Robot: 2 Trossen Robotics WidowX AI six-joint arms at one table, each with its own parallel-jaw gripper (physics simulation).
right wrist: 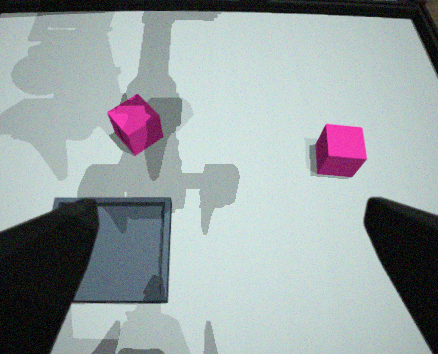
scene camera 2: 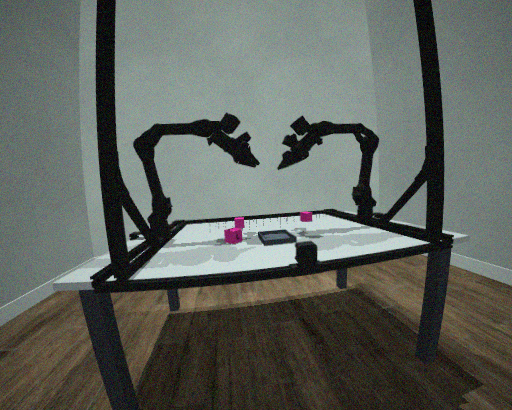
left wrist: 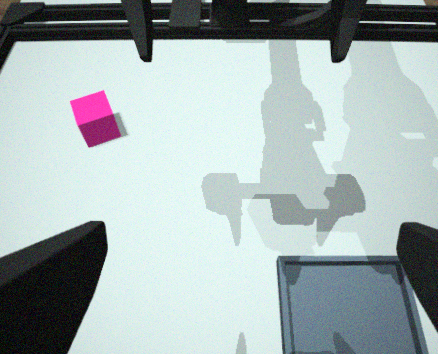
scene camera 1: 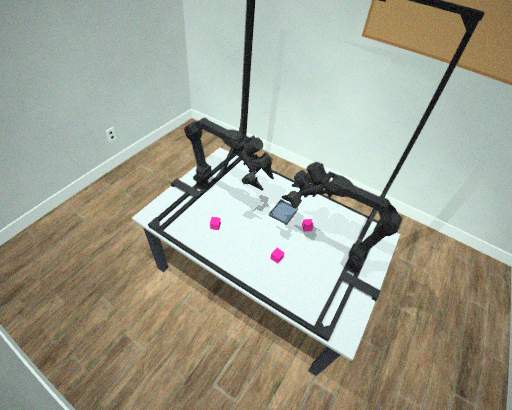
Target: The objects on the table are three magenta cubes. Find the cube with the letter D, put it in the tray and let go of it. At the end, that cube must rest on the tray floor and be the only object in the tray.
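Frame: origin at the left arm's base, x back, y right, z up, level; centimetres.
Where they show: left gripper, between the fingertips: (scene camera 2: 257,165) (left wrist: 252,236) (scene camera 1: 287,191); right gripper, between the fingertips: (right wrist: 234,211) (scene camera 2: 280,168) (left wrist: 242,61) (scene camera 1: 268,184); left arm's base, origin of its link: (scene camera 2: 160,236) (scene camera 1: 353,267); right arm's base, origin of its link: (scene camera 2: 365,218) (left wrist: 229,15) (scene camera 1: 202,185).
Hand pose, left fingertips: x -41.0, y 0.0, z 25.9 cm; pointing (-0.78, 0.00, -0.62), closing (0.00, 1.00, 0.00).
Note:
Things, the pixels of their top centre, and the offset from my left fingertips. Level surfaces: height alone.
- tray, centre of its top: (left wrist: 350,310) (right wrist: 106,245) (scene camera 2: 275,234) (scene camera 1: 283,210) dx -3.6, dy +11.4, dz -26.1 cm
- second cube, centre of its top: (right wrist: 346,141) (scene camera 1: 277,253) (scene camera 2: 239,218) dx +7.9, dy -15.6, dz -23.4 cm
- third cube, centre of its top: (left wrist: 91,107) (scene camera 1: 215,220) (scene camera 2: 306,212) dx -27.4, dy -17.5, dz -23.4 cm
- table, height of its surface: dz -27.8 cm
Three magenta cubes stand apart on the table. One cube (scene camera 1: 307,225) (scene camera 2: 233,235) (right wrist: 135,125) is beside the tray (scene camera 1: 283,212) (scene camera 2: 276,237) (left wrist: 350,305) (right wrist: 125,255); a dark mark shows on its side in scene camera 2, too small to read. A second cube (scene camera 1: 277,255) (scene camera 2: 239,222) (right wrist: 341,150) and a third cube (scene camera 1: 215,223) (scene camera 2: 306,216) (left wrist: 95,119) show no readable letter. The tray is empty. My left gripper (scene camera 1: 292,199) (scene camera 2: 257,163) (left wrist: 252,236) and my right gripper (scene camera 1: 267,182) (scene camera 2: 279,167) (right wrist: 234,211) are open and empty, high above the table.
A black frame rail (scene camera 1: 240,286) (scene camera 2: 200,278) runs along the table (scene camera 1: 240,250), with tall posts (scene camera 1: 247,65) (scene camera 2: 106,100) rising from it. A black block (scene camera 2: 306,253) stands on the near rail in scene camera 2. The two grippers are close together.

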